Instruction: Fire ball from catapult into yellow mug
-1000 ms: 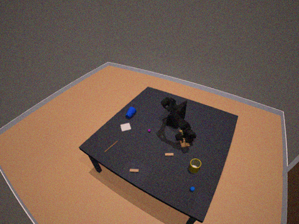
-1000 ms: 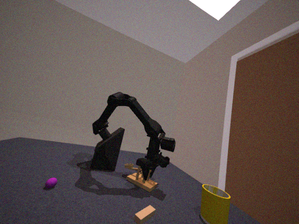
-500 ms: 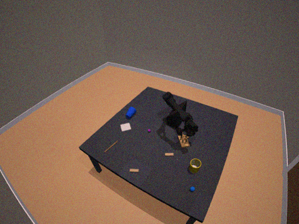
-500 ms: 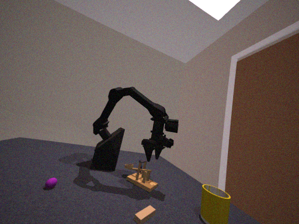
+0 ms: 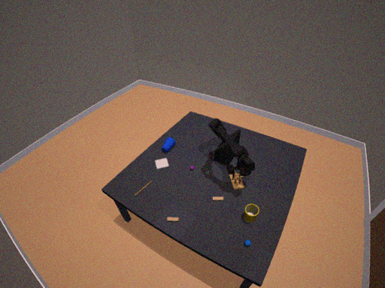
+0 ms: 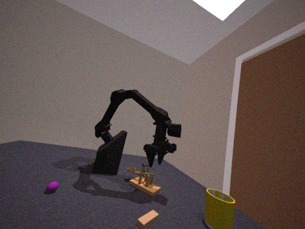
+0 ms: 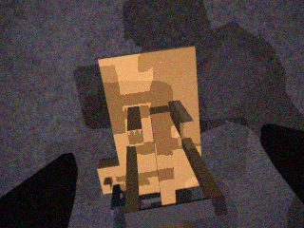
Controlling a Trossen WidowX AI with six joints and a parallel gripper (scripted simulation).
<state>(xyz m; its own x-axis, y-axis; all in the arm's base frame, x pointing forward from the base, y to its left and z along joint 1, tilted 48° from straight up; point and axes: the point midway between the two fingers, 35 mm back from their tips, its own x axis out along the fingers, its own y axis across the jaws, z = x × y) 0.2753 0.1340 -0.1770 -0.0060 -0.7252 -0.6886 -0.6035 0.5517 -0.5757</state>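
Right now my gripper tip is 390 mm to the left of the purple ball, 100 mm above it and 10 mm short of it. From my gripper tip the other things lie so: blue ball: 400 mm ahead, 230 mm to the left, 100 mm below; then yellow mug: 220 mm ahead, 170 mm to the left, 90 mm below; then catapult: 70 mm behind, 60 mm below, 40 mm to the right.
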